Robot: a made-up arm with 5 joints. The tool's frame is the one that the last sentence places.
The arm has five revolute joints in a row. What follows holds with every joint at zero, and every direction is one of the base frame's.
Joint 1 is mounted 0.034 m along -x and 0.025 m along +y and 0.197 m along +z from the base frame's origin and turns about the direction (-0.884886, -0.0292, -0.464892).
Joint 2 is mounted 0.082 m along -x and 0.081 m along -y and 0.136 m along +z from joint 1 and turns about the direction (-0.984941, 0.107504, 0.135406).
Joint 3 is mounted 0.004 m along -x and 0.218 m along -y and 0.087 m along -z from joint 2 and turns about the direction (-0.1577, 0.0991, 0.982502).
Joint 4 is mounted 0.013 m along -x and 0.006 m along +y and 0.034 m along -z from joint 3 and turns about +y.
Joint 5 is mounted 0.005 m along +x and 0.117 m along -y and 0.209 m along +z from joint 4 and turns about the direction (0.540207, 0.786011, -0.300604).
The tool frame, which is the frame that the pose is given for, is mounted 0.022 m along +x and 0.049 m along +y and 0.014 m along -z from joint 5; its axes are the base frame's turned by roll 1.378, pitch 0.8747 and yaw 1.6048 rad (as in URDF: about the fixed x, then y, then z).
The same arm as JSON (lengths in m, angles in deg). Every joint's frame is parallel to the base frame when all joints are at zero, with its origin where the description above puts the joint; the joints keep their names.
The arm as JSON. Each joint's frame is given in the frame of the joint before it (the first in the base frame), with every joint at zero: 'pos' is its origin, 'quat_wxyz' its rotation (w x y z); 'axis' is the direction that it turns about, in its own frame. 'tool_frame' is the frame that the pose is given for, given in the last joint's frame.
{
  "length_unit": "m",
  "angle_unit": "deg",
  "joints": [
    {
      "joint": "joint 1",
      "pos": [
        -0.034,
        0.025,
        0.197
      ],
      "quat_wxyz": [
        1.0,
        0.0,
        0.0,
        0.0
      ],
      "axis": [
        -0.884886,
        -0.0292,
        -0.464892
      ]
    },
    {
      "joint": "joint 2",
      "pos": [
        -0.082,
        -0.081,
        0.136
      ],
      "quat_wxyz": [
        1.0,
        0.0,
        0.0,
        0.0
      ],
      "axis": [
        -0.984941,
        0.107504,
        0.135406
      ]
    },
    {
      "joint": "joint 3",
      "pos": [
        -0.004,
        -0.218,
        -0.087
      ],
      "quat_wxyz": [
        1.0,
        0.0,
        0.0,
        0.0
      ],
      "axis": [
        -0.1577,
        0.0991,
        0.982502
      ]
    },
    {
      "joint": "joint 4",
      "pos": [
        -0.013,
        0.006,
        -0.034
      ],
      "quat_wxyz": [
        1.0,
        0.0,
        0.0,
        0.0
      ],
      "axis": "+y"
    },
    {
      "joint": "joint 5",
      "pos": [
        0.005,
        -0.117,
        0.209
      ],
      "quat_wxyz": [
        1.0,
        0.0,
        0.0,
        0.0
      ],
      "axis": [
        0.540207,
        0.786011,
        -0.300604
      ]
    }
  ],
  "tool_frame": {
    "pos": [
      0.022,
      0.049,
      -0.014
    ],
    "quat_wxyz": [
      0.679567,
      0.165192,
      0.641312,
      0.315625
    ]
  }
}

